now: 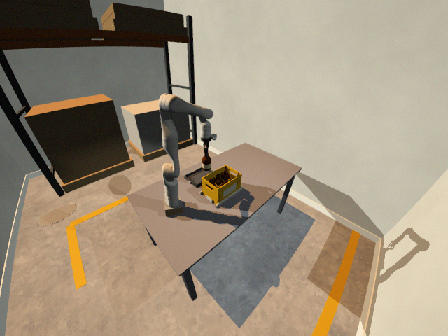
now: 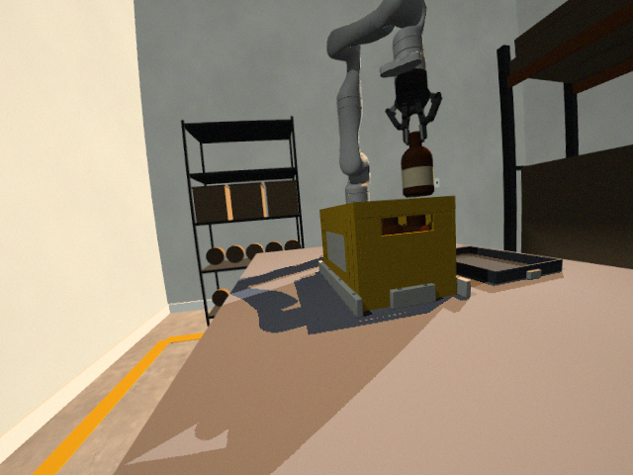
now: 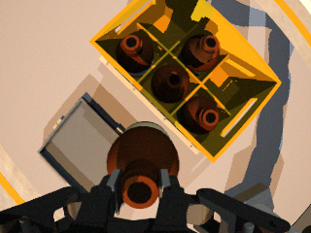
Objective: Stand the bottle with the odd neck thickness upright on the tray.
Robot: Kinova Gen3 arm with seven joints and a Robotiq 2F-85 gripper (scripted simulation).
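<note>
Now: the brown bottle 70 mm below my hand. Also, from my hand: dark tray: 40 mm ahead, 150 mm to the left, 320 mm below; yellow crate: 40 mm ahead, 140 mm to the right, 250 mm below.
</note>
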